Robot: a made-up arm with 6 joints. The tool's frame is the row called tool.
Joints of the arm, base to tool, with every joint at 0 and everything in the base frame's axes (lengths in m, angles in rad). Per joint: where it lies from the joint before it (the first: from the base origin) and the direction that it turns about. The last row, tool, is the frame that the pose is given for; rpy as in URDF.
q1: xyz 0 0 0.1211 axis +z
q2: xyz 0 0 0 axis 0.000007 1 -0.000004
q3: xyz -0.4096 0 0.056 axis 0.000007 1 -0.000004
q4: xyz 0.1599 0 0.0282 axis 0.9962 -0.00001 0.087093
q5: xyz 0 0 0 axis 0.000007 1 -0.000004
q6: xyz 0.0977 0 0.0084 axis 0.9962 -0.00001 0.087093
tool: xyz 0 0 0 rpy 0 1.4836 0
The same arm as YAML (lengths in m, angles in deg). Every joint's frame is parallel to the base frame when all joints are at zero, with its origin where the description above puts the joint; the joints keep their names.
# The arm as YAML. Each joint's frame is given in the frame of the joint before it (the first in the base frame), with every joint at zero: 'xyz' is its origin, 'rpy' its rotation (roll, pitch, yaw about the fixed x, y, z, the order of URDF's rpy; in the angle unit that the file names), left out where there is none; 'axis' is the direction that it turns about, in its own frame. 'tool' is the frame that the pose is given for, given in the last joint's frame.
units:
  length: m
  angle: deg
joints:
  - name: q1
    type: revolute
    origin:
      xyz: [0.0, 0.0, 0.1211]
    axis: "+z"
  - name: q2
    type: revolute
    origin:
      xyz: [0.0, 0.0, 0.0]
    axis: "+y"
  - name: q3
    type: revolute
    origin:
      xyz: [-0.4096, 0.0, 0.056]
    axis: "+y"
  - name: q4
    type: revolute
    origin:
      xyz: [0.1599, 0.0, 0.0282]
    axis: [0.9962, 0.0, 0.0871]
  - name: q5
    type: revolute
    origin:
      xyz: [0.0, 0.0, 0.0]
    axis: "+y"
  - name: q6
    type: revolute
    origin:
      xyz: [0.0977, 0.0, 0.0084]
    axis: [0.9962, 0.0, 0.0871]
tool:
  origin:
    xyz: [0.0, 0.0, 0.0]
    rpy: [0.0, 85.0, 0.0]

